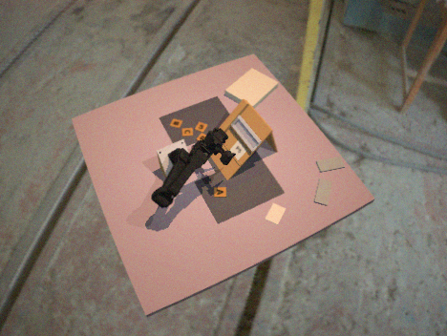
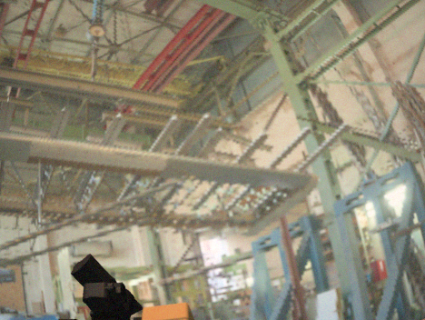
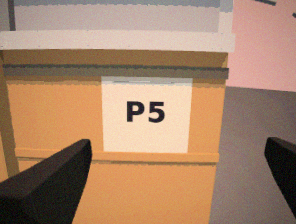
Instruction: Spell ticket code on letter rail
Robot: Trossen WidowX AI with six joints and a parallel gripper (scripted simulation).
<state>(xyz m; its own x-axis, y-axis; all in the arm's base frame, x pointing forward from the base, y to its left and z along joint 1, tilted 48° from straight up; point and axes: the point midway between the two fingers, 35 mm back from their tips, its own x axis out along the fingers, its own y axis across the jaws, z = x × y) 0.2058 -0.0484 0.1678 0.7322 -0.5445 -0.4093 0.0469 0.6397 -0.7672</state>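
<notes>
My gripper tip is 250 mm to the right of the orange tile and 180 mm above it. Round my gripper tip: white ticket 60 mm ahead, 10 mm to the left, 70 mm below; then cream slab 460 mm ahead, 410 mm to the left, 170 mm below.
</notes>
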